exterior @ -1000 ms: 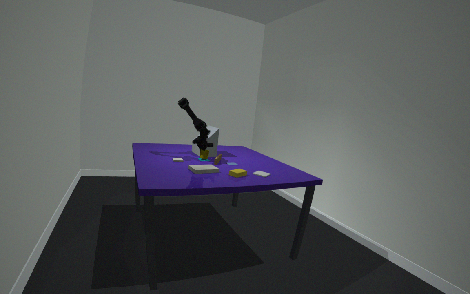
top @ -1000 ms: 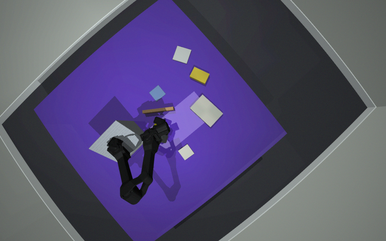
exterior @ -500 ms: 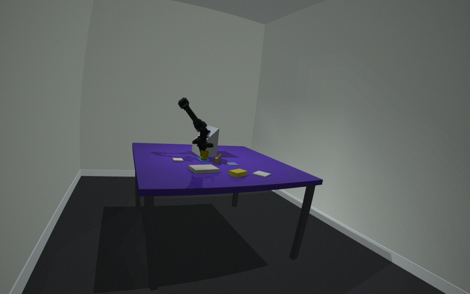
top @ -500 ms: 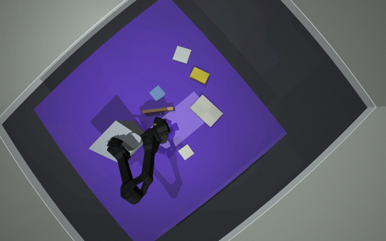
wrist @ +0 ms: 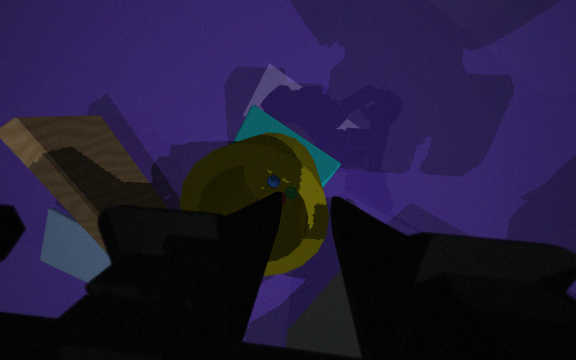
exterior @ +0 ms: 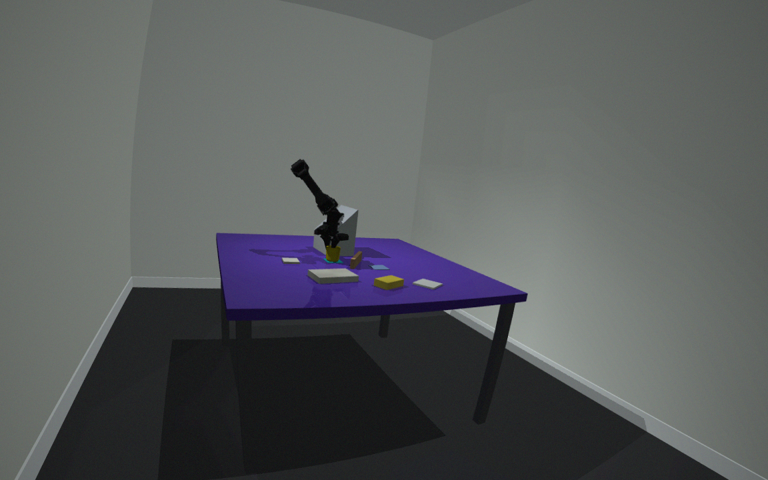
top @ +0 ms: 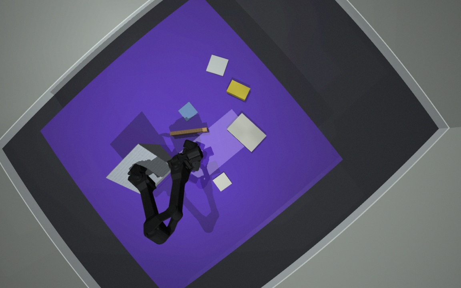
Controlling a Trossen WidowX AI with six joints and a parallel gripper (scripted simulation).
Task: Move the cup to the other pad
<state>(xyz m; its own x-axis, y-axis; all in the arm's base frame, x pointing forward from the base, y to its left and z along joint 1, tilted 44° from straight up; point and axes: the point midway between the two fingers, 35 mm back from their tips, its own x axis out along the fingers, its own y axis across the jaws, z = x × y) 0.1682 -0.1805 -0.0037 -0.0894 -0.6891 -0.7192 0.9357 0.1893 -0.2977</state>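
My gripper tip is now 2 cm short of the yellow cup, 1 cm to the right of it and 1 cm above it. Round my gripper tip: small marble (2 cm ahead, 2 cm to the left, 3 cm below); then teal pad (3 cm ahead, 1 cm to the left, 5 cm below); then wooden bar (11 cm ahead, 10 cm to the left, 3 cm below).
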